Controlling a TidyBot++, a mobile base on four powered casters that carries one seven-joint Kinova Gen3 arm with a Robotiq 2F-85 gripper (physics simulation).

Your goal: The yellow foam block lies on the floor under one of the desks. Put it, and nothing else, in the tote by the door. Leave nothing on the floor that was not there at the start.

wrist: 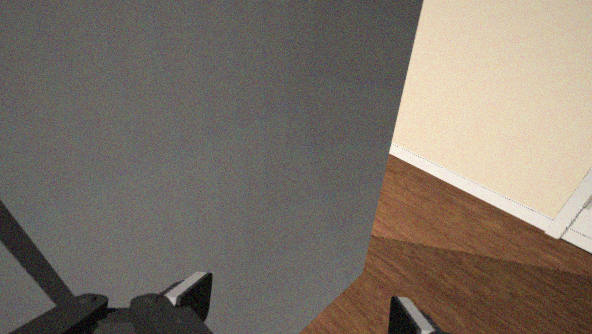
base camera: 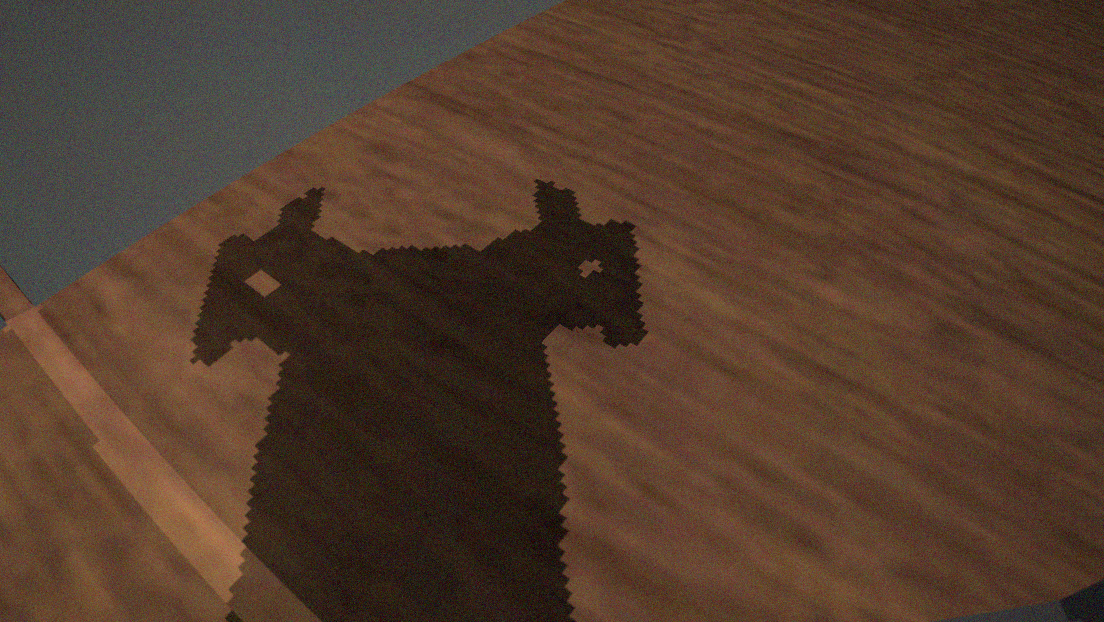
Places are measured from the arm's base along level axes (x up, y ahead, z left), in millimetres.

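Pixels of known places: gripper, fingertip midpoint: (wrist: 298, 304).
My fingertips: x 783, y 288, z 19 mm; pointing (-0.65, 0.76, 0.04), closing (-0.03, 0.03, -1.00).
Note:
Behind a point stands the place of what it marks.
My gripper (wrist: 298, 304) @(y 288, x 783, z 19 mm) is open, with no object visible between its fingers. Its two fingertips stand wide apart at the bottom of the wrist view, the left one in front of a large grey panel and the right one over the wood floor. The yellow foam block, the desks and the tote cannot be made out in either view.
The large grey panel (wrist: 225, 125) @(y 672, x 647, z 199 mm) (base camera: 169, 100) @(y 571, x -295, z 282 mm) stands close, filling the wrist view's left and the base view's upper left. Beyond its edge are wood floor (wrist: 430, 220) @(y 1543, x -397, z -576 mm) (base camera: 811, 309) @(y 410, x -397, z -242 mm), a cream wall (wrist: 495, 100) @(y 1872, x 201, z -814 mm) and white trim (wrist: 465, 187) @(y 1837, x -370, z -835 mm). The robot's dark shadow (base camera: 417, 432) @(y 313, x -397, z 60 mm) lies on the floor.

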